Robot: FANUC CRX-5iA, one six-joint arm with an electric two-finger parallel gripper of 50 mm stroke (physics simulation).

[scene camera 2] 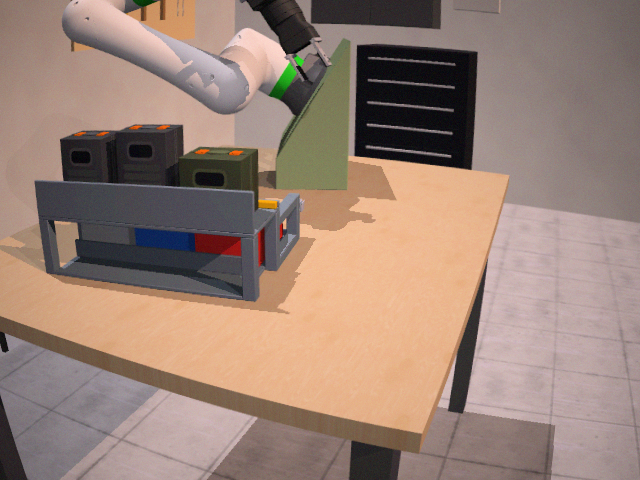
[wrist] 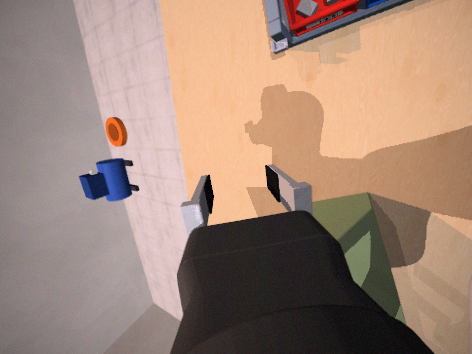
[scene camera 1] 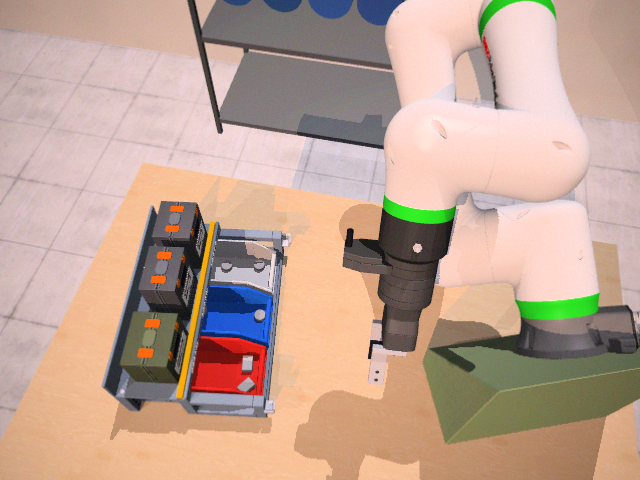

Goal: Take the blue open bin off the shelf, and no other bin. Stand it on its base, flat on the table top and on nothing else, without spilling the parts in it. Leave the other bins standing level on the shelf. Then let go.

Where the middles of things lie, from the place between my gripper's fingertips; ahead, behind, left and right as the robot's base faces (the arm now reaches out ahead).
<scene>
My gripper is now 280 mm short of the red bin [scene camera 1: 218,366], 250 mm above it and 50 mm to the left of it. From my hand the other things lie so: grey bin [scene camera 1: 243,254]: 290 mm ahead, 270 mm to the right, 250 mm below; blue bin [scene camera 1: 230,313]: 280 mm ahead, 250 mm below, 160 mm to the right; yellow strip [scene camera 1: 180,393]: 340 mm ahead, 180 mm below, 160 mm to the right.
</scene>
